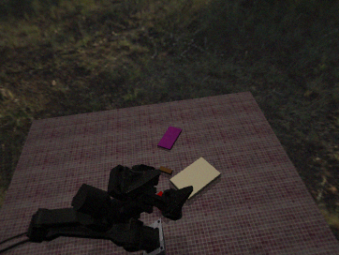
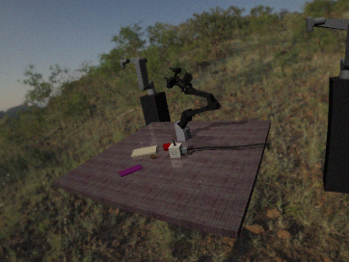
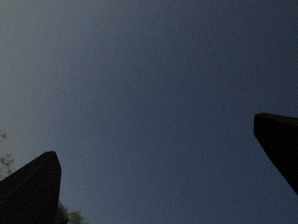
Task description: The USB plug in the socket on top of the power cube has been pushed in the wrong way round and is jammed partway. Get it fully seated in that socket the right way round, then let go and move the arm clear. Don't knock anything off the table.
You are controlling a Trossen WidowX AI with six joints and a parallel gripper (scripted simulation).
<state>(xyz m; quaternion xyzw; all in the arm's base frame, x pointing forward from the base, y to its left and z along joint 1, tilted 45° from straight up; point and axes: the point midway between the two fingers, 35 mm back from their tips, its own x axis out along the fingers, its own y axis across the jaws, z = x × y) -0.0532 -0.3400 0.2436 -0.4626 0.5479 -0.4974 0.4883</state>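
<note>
The dark USB plug lies 36 cm ahead of my gripper tip, 19 cm to the left of it and 46 cm below it. The rest, counted from my gripper tip: cream flat panel: 37 cm ahead, 10 cm to the right, 54 cm below; then small brown block: 43 cm ahead, 3 cm to the left, 55 cm below; then red block: 26 cm ahead, 5 cm to the left, 54 cm below.
</note>
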